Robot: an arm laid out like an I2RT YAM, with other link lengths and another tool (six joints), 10 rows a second.
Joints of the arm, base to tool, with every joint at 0 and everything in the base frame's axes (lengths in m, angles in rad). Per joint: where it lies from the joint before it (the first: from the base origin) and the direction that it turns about. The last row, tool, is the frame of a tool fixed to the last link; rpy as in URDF.
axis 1: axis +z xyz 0 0 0.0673
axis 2: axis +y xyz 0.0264 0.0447 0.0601
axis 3: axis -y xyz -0.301 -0.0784 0
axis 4: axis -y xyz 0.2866 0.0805 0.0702
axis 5: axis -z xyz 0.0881 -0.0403 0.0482
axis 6: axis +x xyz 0.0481 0 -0.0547
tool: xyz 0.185 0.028 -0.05 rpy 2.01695 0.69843 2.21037
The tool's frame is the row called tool.
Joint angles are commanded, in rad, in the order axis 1, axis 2, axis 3, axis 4, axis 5, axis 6. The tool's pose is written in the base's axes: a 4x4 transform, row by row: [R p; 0 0 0 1], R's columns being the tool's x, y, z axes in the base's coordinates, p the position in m. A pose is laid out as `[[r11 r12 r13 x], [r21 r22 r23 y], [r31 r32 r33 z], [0 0 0 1]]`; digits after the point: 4 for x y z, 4 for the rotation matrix.
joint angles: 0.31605 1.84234 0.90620 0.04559 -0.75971 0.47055
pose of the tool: [[-0.8526 0.4862 -0.1915 0.3602], [0.0302 0.4116 0.9109 0.3298], [0.5217 0.7708 -0.3656 0.0297], [0 0 0 1]]
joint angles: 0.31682 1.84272 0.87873 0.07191 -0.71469 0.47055
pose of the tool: [[-0.8561 0.4905 -0.1629 0.3618], [0.0711 0.4240 0.9028 0.3241], [0.5119 0.7613 -0.3979 0.0165], [0 0 0 1]]
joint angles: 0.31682 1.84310 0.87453 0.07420 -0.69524 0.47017
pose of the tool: [[-0.8566 0.4935 -0.1510 0.3636], [0.0891 0.4297 0.8986 0.3217], [0.5083 0.7562 -0.4120 0.0124], [0 0 0 1]]
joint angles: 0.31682 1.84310 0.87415 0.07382 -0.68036 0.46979
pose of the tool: [[-0.8573 0.4950 -0.1415 0.3657], [0.1027 0.4338 0.8952 0.3200], [0.5045 0.7529 -0.4227 0.0100], [0 0 0 1]]
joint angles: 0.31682 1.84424 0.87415 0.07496 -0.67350 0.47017
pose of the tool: [[-0.8575 0.4959 -0.1369 0.3669], [0.1091 0.4353 0.8937 0.3193], [0.5028 0.7514 -0.4273 0.0087], [0 0 0 1]]
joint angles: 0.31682 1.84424 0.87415 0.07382 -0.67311 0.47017
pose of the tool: [[-0.8570 0.4968 -0.1371 0.3667], [0.1096 0.4357 0.8934 0.3192], [0.5035 0.7506 -0.4278 0.0085], [0 0 0 1]]
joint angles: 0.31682 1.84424 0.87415 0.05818 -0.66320 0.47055
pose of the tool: [[-0.8498 0.5090 -0.1369 0.3651], [0.1212 0.4415 0.8890 0.3171], [0.5130 0.7389 -0.4369 0.0053], [0 0 0 1]]
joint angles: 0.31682 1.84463 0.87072 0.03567 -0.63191 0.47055
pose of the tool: [[-0.8383 0.5300 -0.1281 0.3637], [0.1537 0.4550 0.8771 0.3114], [0.5231 0.7156 -0.4628 -0.0031], [0 0 0 1]]
